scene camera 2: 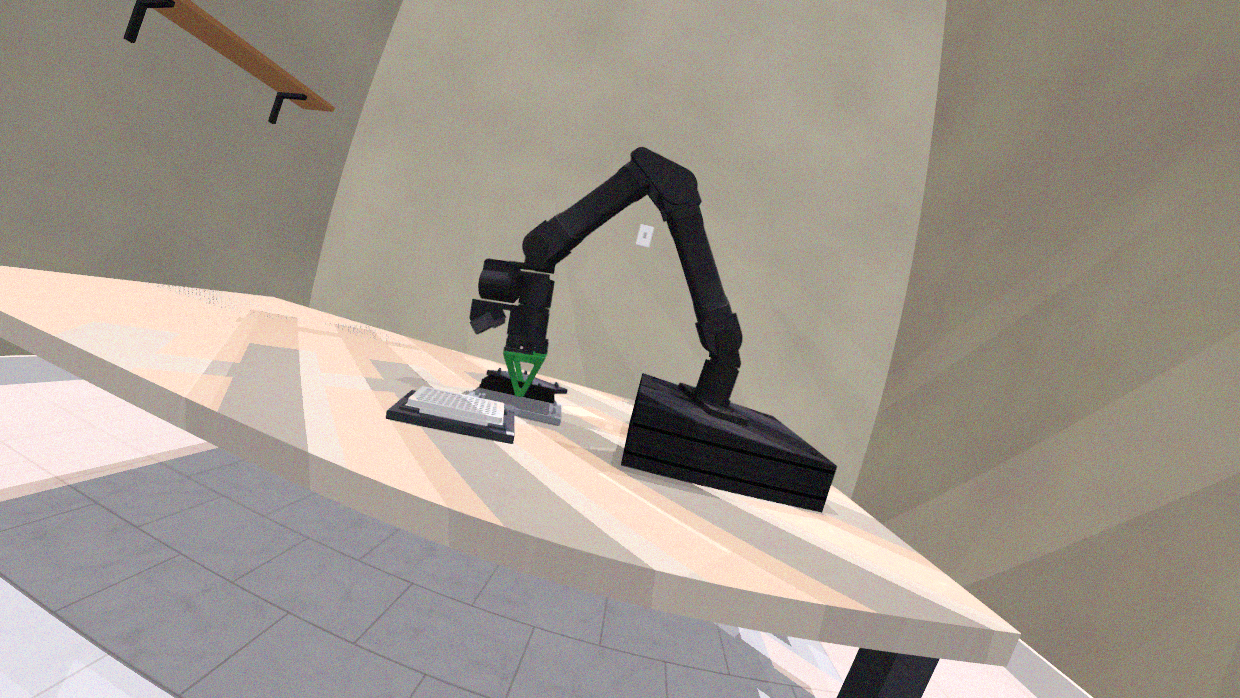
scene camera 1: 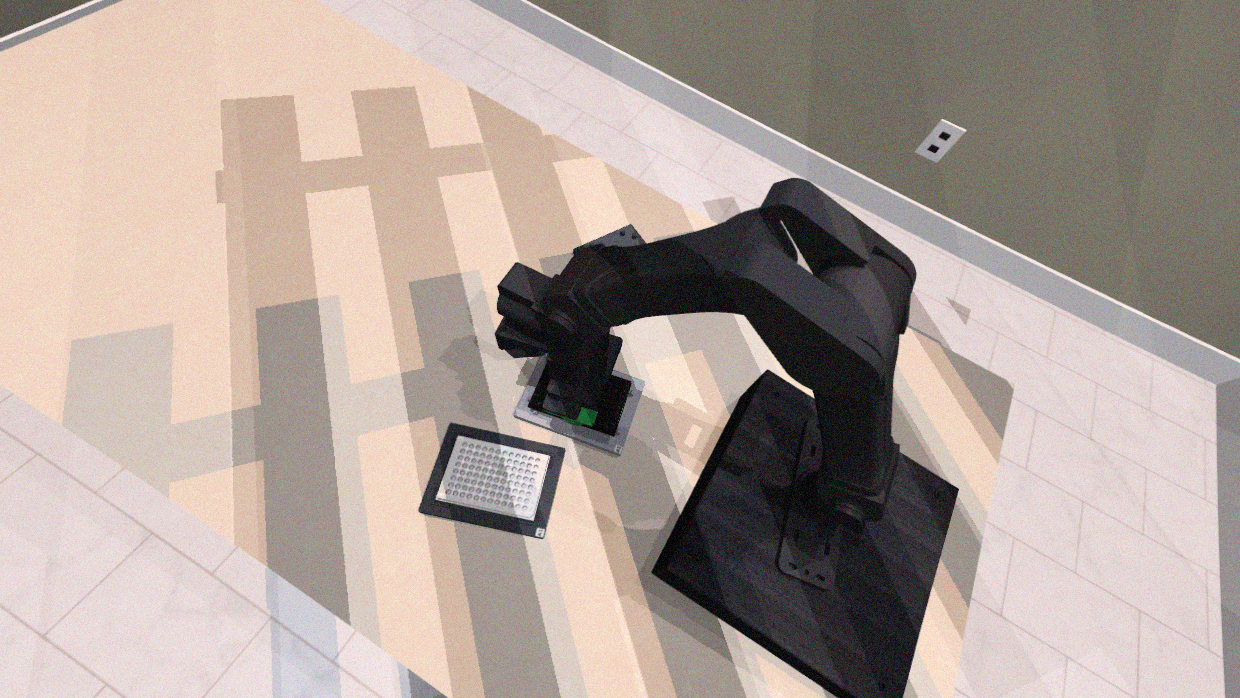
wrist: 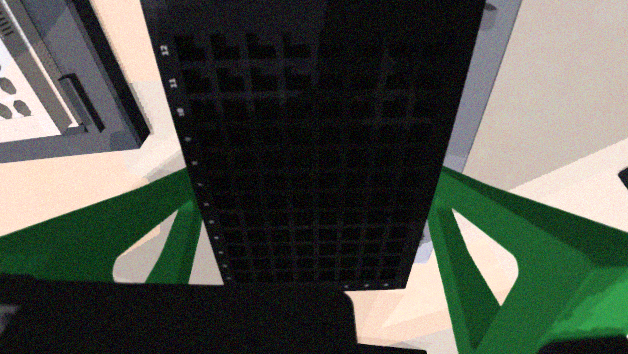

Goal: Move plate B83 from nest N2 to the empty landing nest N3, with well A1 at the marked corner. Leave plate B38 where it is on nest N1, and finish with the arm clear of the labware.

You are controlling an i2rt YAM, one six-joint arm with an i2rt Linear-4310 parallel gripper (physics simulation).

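My gripper, with green fingers, is shut on the long sides of a black well plate. The plate lies level, low in the grey nest; I cannot tell whether it rests there. Numbers 12 to 1 run down its left edge in the wrist view. A white well plate sits in a black nest just beside it. A third, dark nest behind the arm is mostly hidden.
The arm's black base block stands right of the nests. The table edge runs along the front. A wall shelf hangs far off at the upper left.
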